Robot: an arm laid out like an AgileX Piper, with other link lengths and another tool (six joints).
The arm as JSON. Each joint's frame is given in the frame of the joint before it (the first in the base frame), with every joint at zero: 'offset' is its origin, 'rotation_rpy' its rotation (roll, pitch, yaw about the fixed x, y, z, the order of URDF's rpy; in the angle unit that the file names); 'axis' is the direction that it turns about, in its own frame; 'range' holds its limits. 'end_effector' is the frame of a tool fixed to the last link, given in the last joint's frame.
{
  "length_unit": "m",
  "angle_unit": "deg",
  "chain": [
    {
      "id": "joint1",
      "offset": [
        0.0,
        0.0,
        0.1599
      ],
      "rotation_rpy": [
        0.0,
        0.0,
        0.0
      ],
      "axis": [
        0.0,
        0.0,
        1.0
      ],
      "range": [
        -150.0,
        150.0
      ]
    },
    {
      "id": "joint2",
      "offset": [
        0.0,
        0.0,
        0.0
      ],
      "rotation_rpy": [
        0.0,
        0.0,
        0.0
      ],
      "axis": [
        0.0,
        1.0,
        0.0
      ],
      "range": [
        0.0,
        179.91
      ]
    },
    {
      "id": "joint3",
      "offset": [
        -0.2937,
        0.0,
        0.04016
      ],
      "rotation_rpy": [
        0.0,
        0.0,
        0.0
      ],
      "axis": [
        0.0,
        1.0,
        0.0
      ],
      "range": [
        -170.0,
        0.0
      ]
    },
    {
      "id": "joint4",
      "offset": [
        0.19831,
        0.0,
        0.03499
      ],
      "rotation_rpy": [
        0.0,
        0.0,
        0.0
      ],
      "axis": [
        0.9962,
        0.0,
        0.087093
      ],
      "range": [
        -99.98,
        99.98
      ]
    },
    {
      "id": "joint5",
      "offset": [
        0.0,
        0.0,
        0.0
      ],
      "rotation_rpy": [
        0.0,
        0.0,
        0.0
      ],
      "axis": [
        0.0,
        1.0,
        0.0
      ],
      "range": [
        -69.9,
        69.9
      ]
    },
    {
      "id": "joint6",
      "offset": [
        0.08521,
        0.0,
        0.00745
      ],
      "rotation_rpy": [
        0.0,
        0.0,
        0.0
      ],
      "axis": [
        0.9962,
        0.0,
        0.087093
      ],
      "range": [
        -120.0,
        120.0
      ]
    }
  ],
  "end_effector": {
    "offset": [
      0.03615,
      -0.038,
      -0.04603
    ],
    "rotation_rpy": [
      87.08,
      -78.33,
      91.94
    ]
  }
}
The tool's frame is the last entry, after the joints.
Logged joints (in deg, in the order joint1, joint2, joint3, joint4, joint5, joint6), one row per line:
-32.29 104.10 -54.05 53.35 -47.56 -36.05
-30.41 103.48 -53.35 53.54 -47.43 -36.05
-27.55 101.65 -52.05 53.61 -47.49 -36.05
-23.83 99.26 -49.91 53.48 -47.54 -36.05
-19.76 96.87 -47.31 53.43 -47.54 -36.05
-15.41 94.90 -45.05 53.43 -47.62 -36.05
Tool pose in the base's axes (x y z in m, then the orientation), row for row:
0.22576 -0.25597 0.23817 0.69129 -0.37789 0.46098 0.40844
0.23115 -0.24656 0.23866 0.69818 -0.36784 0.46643 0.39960
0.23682 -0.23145 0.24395 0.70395 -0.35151 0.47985 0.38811
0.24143 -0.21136 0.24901 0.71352 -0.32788 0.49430 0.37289
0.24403 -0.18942 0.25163 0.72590 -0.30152 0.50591 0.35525
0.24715 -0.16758 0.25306 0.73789 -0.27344 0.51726 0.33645
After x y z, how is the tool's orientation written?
As a quaternion, x y z w.
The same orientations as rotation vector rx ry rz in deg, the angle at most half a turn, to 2 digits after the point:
99.81 -54.56 66.56
101.22 -53.33 67.62
102.60 -51.23 69.94
104.74 -48.13 72.56
107.46 -44.64 74.89
110.23 -40.85 77.27

